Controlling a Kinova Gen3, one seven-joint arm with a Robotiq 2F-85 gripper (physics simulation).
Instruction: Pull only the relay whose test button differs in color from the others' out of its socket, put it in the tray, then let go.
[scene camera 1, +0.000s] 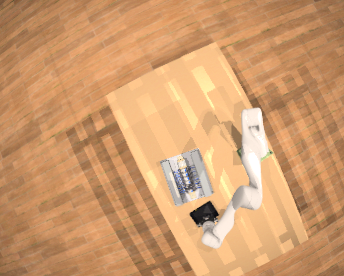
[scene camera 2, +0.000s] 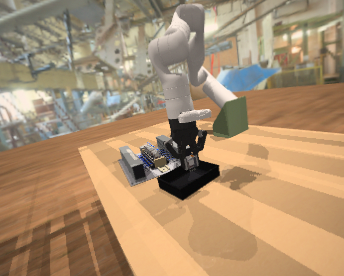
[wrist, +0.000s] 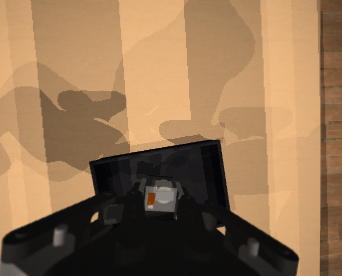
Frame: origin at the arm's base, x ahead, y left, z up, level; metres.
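Where they show: gripper, between the fingertips: (scene camera 1: 206, 217) (scene camera 2: 191, 167) (wrist: 159, 188); arm's base, origin of its link: (scene camera 2: 232, 107).
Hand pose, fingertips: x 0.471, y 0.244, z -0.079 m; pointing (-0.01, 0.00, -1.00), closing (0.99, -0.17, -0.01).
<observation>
Things, the pixels of their centre, and the offset from my fingertips.
- relay, middle of its body: (wrist: 160, 190) (scene camera 2: 190, 163) dx +0.001, dy +0.004, dz +0.015 m
- black tray, middle of its body: (wrist: 163, 189) (scene camera 2: 188, 176) (scene camera 1: 204, 214) dx +0.004, dy -0.015, dz -0.034 m
My gripper (scene camera 2: 191, 158) (wrist: 159, 188) is shut on a relay (scene camera 2: 191, 163) (wrist: 165, 201), a clear-grey block with an orange test button in the wrist view. The relay is roughly upright, low over the black tray (scene camera 2: 171, 187) (wrist: 220, 162) (scene camera 1: 198, 213), its lower end about at the rim's level or inside. Whether it touches the tray floor is hidden. The row of sockets and relays (scene camera 1: 186, 176) (scene camera 2: 151, 155) stands on a grey panel beside the tray. Their test button colors are too small to tell.
Grey slotted ducts (scene camera 2: 132, 163) (scene camera 1: 205, 171) run along both sides of the row, with blue wires between. The near duct stands close to the tray's left. A green block (scene camera 2: 232, 117) is at the arm's base. The table edge (wrist: 320, 100) shows at the right of the wrist view.
</observation>
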